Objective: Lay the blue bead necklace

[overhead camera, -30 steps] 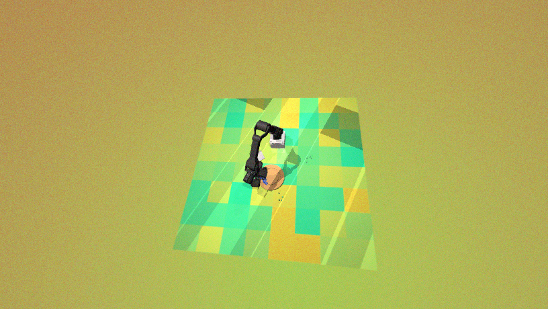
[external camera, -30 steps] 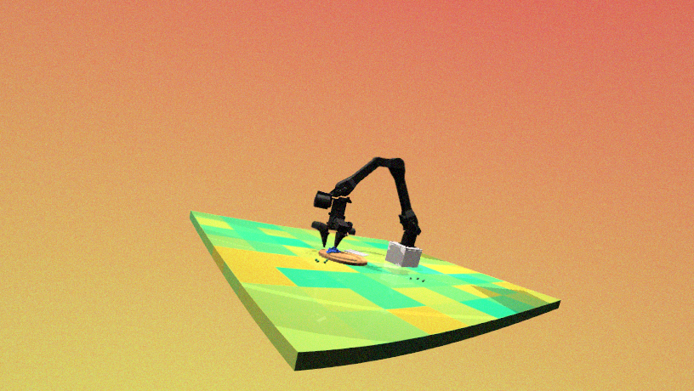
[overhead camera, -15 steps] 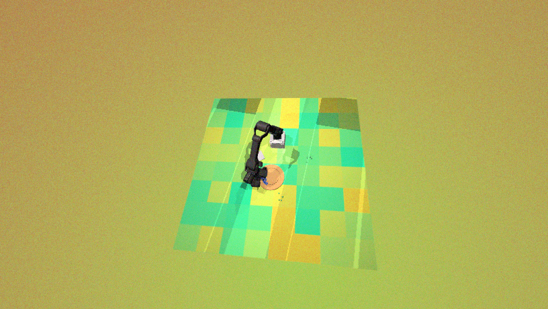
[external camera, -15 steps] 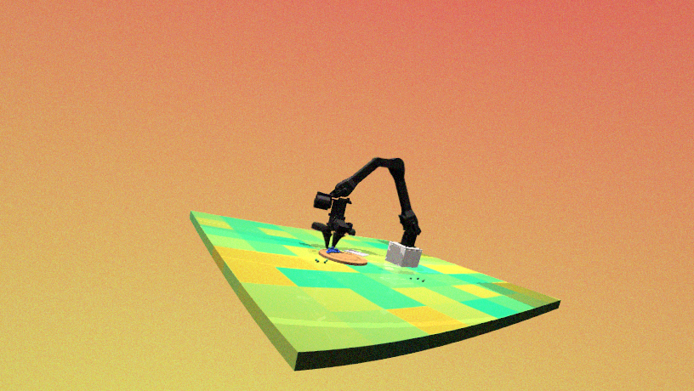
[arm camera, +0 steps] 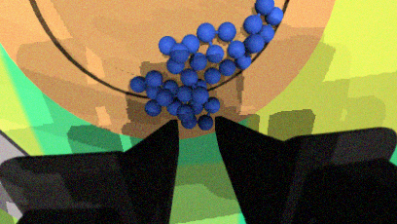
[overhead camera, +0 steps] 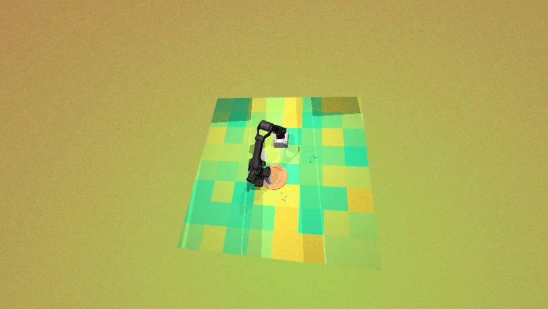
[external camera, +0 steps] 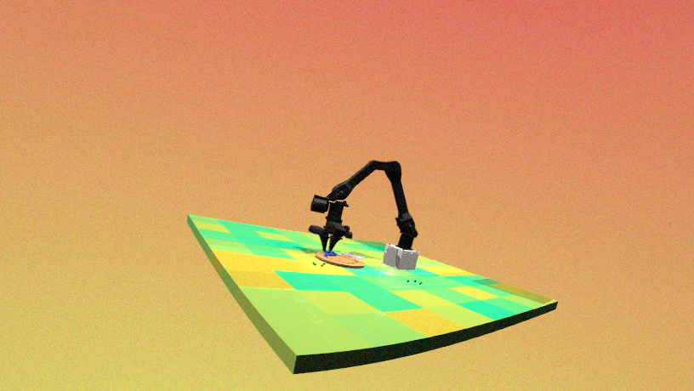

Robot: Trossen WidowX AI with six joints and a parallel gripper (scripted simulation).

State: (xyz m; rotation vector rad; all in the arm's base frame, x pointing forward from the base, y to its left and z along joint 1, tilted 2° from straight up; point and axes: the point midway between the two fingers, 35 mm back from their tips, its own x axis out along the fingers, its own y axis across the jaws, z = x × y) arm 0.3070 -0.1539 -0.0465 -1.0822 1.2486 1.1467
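Right now my gripper tip is 90 mm to the right of the round bead board and 10 mm above it. The rest, counted from my gripper tip: flat grey piece: 180 mm behind, 20 mm to the right, 10 mm below.
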